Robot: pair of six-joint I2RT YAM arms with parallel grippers.
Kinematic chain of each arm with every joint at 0, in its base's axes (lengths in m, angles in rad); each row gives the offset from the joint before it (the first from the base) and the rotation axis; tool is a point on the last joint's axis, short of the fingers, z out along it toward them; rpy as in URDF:
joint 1: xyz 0 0 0.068 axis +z
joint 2: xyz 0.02 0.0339 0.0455 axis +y
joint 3: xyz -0.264 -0.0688 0 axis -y
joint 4: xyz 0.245 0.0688 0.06 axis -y
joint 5: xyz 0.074 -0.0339 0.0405 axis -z
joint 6: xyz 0.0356 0 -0.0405 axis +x
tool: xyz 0 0 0 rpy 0 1.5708 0
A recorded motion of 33 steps. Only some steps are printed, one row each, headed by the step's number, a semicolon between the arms.
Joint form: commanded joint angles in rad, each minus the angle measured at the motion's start. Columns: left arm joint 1, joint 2, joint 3, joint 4, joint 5, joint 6; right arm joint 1, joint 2, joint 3, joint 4, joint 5, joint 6.
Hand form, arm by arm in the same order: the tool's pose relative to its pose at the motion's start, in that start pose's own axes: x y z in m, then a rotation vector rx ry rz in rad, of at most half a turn. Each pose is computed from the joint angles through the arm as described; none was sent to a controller.
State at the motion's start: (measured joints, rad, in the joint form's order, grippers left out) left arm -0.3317 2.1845 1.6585 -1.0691 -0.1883 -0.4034; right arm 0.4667 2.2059 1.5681 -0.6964 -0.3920 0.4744
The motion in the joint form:
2: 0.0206 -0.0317 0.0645 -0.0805 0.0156 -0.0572; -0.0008 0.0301 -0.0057 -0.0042 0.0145 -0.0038
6: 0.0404 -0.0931 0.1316 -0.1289 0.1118 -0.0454; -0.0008 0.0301 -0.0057 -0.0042 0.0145 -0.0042
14: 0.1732 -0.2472 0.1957 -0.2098 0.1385 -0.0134; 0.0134 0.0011 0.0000 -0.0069 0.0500 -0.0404
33: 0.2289 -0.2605 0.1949 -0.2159 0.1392 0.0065; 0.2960 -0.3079 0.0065 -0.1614 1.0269 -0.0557
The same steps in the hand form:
2: -0.0048 0.0122 -0.0262 0.0194 -0.0040 -0.0803; 0.0015 -0.0074 0.0121 0.0298 0.0261 0.0119
6: -0.0075 0.0243 -0.0650 0.1379 -0.0359 -0.0980; 0.0015 -0.0074 0.0121 0.0298 0.0261 0.0115
14: -0.0025 0.0937 -0.1281 0.1954 -0.1446 -0.2127; 0.0025 0.0026 0.0025 0.0475 -0.0097 -0.0497
33: -0.0037 0.1158 -0.1286 0.1886 -0.1480 -0.2487; 0.0750 0.1026 -0.0903 0.7540 -0.5739 -0.3225

